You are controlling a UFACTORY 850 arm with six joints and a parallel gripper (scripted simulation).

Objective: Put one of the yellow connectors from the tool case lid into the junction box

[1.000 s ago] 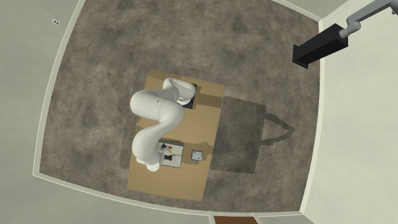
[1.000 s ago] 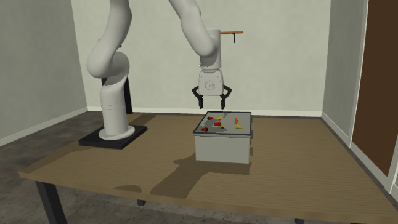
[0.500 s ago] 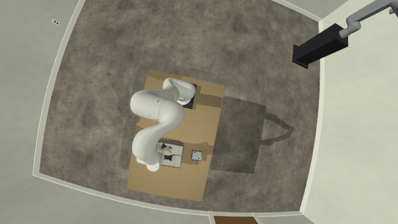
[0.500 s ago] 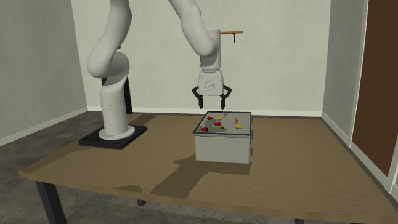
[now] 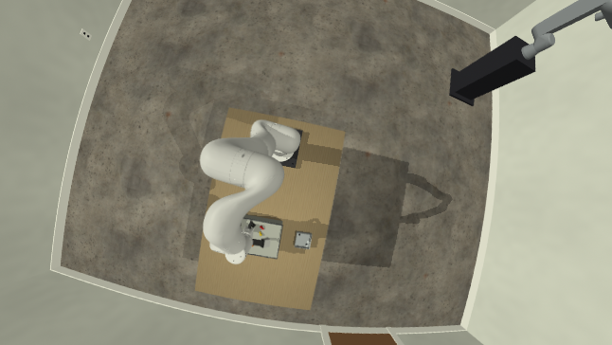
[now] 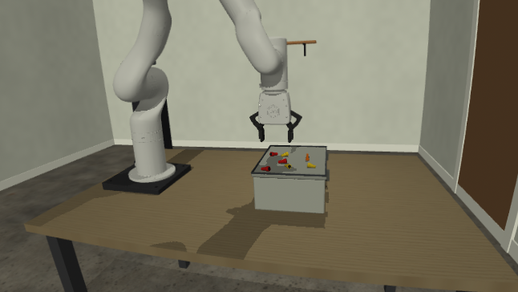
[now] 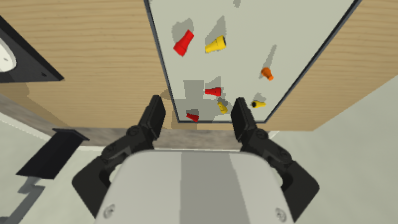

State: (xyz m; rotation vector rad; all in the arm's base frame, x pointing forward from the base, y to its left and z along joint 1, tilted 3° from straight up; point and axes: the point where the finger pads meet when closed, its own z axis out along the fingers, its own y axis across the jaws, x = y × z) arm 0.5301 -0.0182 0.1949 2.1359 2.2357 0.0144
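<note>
Now: hand 100 mm short of the orange connector, 20 mm to the right of it and 70 mm above it. Round my hand: grey tool case: 50 mm ahead, 30 mm to the left, 110 mm below.
</note>
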